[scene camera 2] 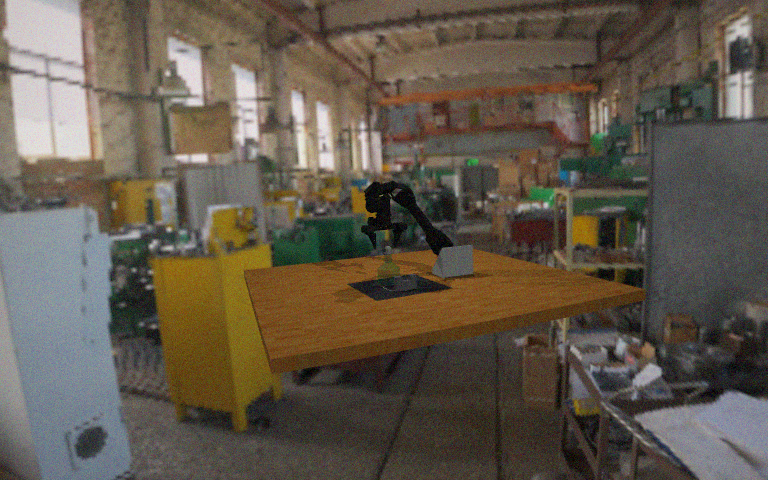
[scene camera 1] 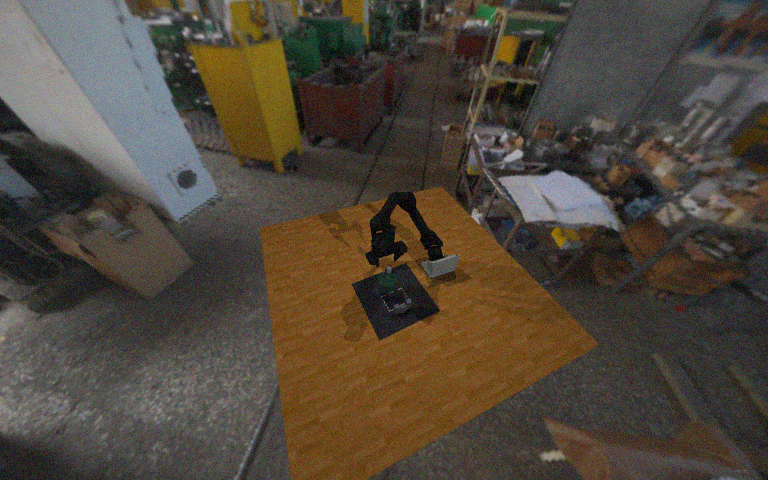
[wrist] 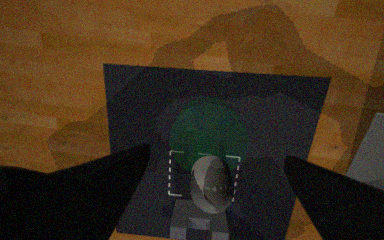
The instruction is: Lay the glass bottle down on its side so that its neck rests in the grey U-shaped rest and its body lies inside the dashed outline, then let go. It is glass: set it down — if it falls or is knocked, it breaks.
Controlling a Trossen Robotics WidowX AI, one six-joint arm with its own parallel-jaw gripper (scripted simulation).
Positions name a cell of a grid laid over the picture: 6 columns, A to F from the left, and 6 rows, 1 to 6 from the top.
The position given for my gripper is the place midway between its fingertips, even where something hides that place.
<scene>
My gripper (scene camera 2: D4) is open, holding nothing. Also in view: a green glass bottle (wrist: D4) and a dark mat (scene camera 1: D5).
My gripper also shows in the wrist view (wrist: D4). The dark mat shows as well in scene camera 2 (scene camera 2: C4) and in the wrist view (wrist: E3).
</scene>
